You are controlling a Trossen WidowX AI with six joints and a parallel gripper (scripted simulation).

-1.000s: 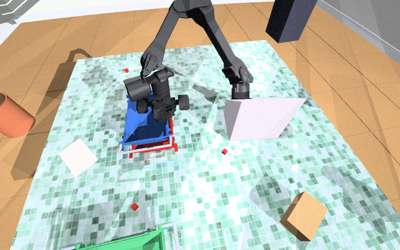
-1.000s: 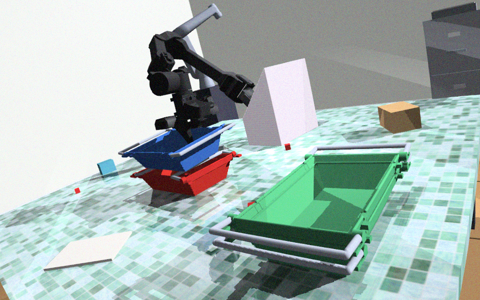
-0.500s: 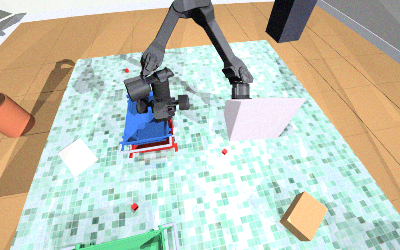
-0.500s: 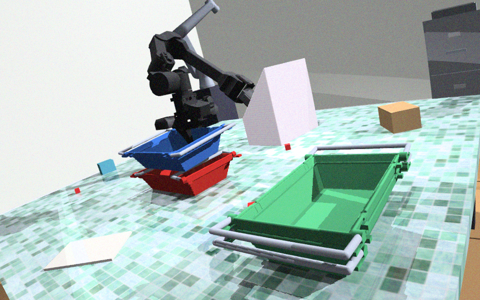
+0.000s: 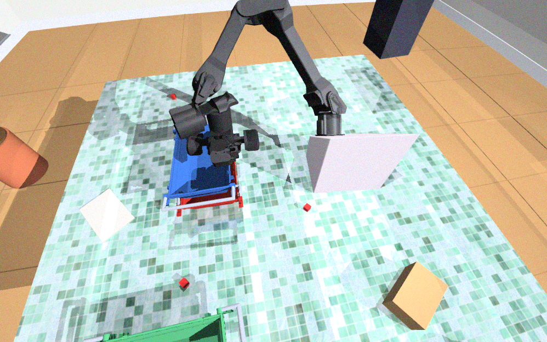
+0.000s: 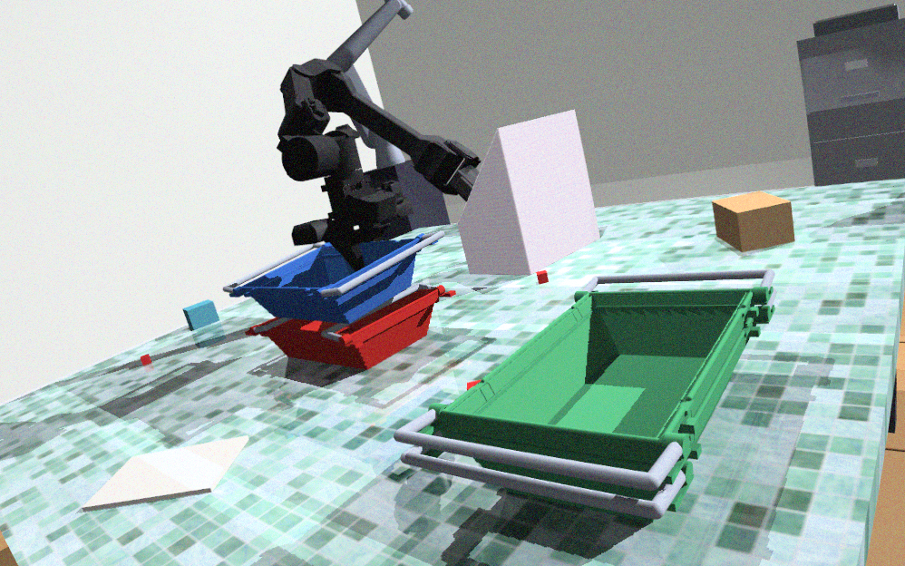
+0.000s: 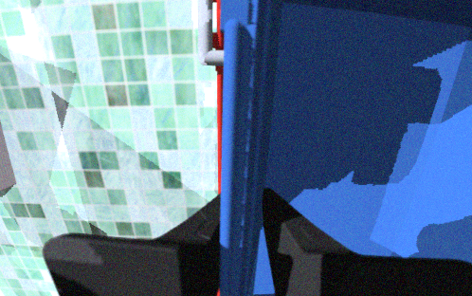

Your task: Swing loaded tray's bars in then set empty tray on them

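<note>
The blue tray lies 7 cm ahead of my gripper tip, 1 cm to the right of it and 3 cm above it. The rest, counted from my gripper tip: tan box 35 cm behind, 48 cm to the left, 6 cm below; then flat white plate 39 cm ahead, 2 cm to the left, 8 cm below; then cyan cube 4 cm behind, 59 cm to the right, 6 cm below.
</note>
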